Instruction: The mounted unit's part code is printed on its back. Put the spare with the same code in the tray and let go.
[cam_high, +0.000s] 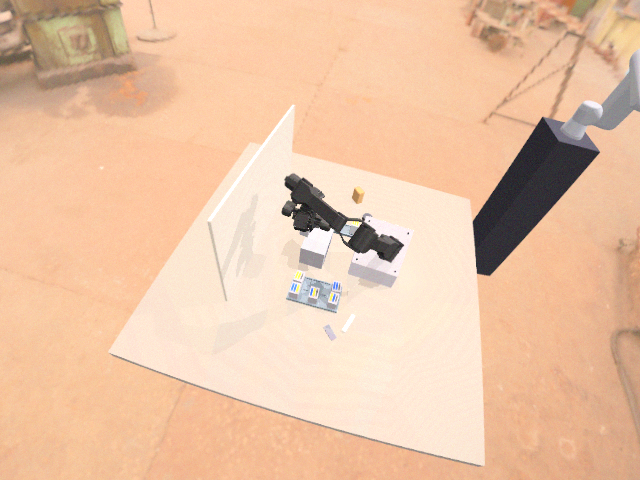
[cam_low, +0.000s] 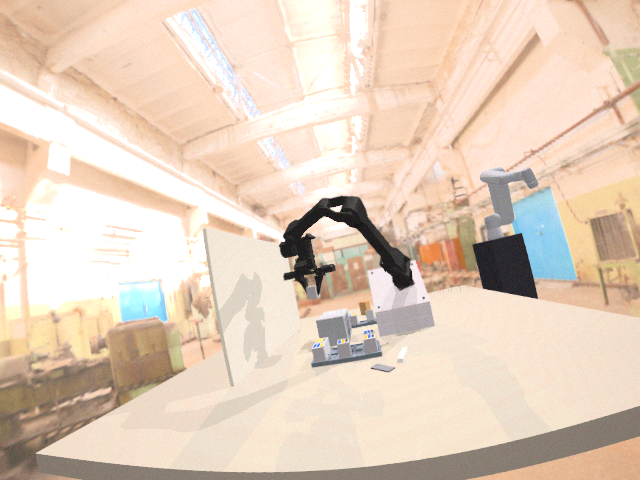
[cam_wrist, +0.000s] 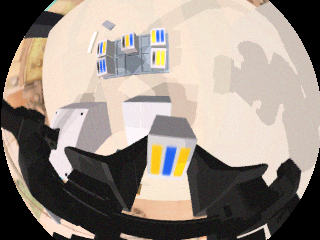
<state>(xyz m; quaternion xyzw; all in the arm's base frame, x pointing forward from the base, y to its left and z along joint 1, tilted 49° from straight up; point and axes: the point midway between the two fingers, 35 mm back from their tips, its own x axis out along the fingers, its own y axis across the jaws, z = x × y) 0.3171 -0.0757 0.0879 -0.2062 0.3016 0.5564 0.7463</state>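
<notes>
My gripper tip is 50 mm past the white mounted unit, 40 mm to the left of it and 140 mm above it. Also, from my gripper tip: tall white panel: 200 mm ahead, 90 mm to the right, 40 mm above.
</notes>
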